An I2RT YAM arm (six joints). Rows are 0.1 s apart.
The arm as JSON. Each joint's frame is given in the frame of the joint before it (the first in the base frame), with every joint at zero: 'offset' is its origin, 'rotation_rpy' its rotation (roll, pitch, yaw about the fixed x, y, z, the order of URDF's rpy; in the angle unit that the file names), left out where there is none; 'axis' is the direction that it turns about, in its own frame. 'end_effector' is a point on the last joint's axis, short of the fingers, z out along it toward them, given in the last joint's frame.
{
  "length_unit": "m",
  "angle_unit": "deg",
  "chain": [
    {
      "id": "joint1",
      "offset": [
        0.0,
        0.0,
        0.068
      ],
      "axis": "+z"
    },
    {
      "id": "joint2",
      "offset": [
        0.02,
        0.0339,
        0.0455
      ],
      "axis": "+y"
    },
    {
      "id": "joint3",
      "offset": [
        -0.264,
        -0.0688,
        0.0
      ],
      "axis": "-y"
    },
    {
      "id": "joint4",
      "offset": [
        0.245,
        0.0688,
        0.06
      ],
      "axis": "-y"
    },
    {
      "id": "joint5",
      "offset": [
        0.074,
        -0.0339,
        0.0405
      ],
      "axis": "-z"
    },
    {
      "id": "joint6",
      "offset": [
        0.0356,
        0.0,
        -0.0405
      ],
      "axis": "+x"
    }
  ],
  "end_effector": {
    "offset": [
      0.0,
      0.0,
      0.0
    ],
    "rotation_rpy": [
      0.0,
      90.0,
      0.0
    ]
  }
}
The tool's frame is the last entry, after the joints.
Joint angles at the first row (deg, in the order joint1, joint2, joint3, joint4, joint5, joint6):
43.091 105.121 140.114 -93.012 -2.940 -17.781
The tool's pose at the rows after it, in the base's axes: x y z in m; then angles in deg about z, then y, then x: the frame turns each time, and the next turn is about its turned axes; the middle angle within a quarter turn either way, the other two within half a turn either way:
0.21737, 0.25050, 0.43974, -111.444, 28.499, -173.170
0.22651, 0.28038, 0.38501, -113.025, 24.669, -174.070
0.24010, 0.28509, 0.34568, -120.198, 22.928, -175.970
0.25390, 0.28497, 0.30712, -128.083, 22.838, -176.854
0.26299, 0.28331, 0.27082, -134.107, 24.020, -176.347
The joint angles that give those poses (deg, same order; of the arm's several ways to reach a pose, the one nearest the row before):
48.751 105.276 133.057 -88.664 -2.787 -17.344
50.981 105.275 118.870 -78.280 -0.864 -14.502
49.910 105.295 109.600 -71.045 0.142 -9.104
48.468 105.339 100.682 -62.368 1.803 -3.180
47.527 105.362 92.248 -52.970 4.317 1.497

